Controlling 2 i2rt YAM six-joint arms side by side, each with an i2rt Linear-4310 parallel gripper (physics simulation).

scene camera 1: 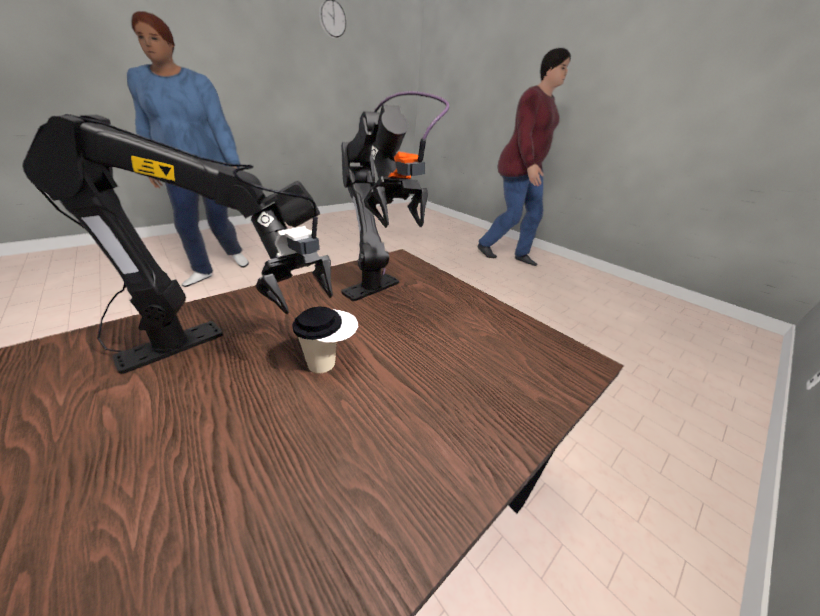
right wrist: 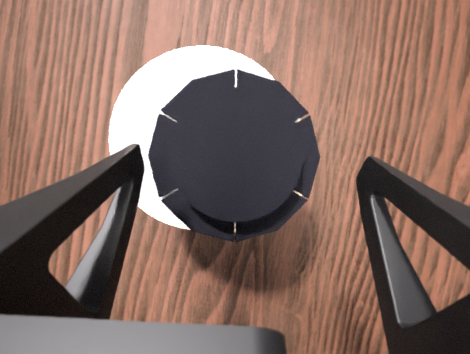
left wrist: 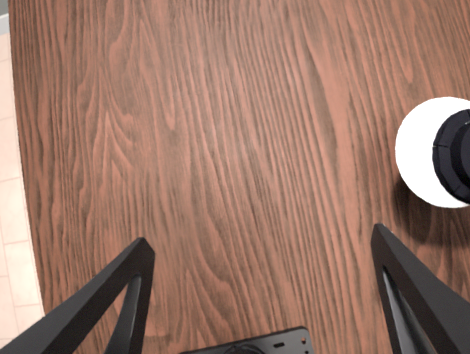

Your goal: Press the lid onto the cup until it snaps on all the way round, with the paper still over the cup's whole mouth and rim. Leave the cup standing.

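A cream cup (scene camera 1: 320, 356) stands upright on the table. A black lid (scene camera 1: 316, 321) (left wrist: 456, 152) (right wrist: 234, 150) lies on top of it. The white round paper (scene camera 1: 347, 326) (left wrist: 419, 150) (right wrist: 132, 122) sits off-centre, sticking out from under the lid at the right in scene camera 1 and at the upper left in the right wrist view; along the lid's lower right there, no paper shows. Whether the lid is snapped on cannot be told. My right gripper (scene camera 1: 306, 302) (right wrist: 252, 161) is open above the lid, its fingers apart from it. My left gripper (scene camera 1: 399, 224) (left wrist: 253, 240) is open and empty, high behind the cup.
The wooden table (scene camera 1: 218, 477) bears both arm bases (scene camera 1: 135, 356) (scene camera 1: 351, 291) along its back edge. The right arm reaches over the table from the picture's left. Two people (scene camera 1: 182, 112) (scene camera 1: 532, 132) stand beyond the table.
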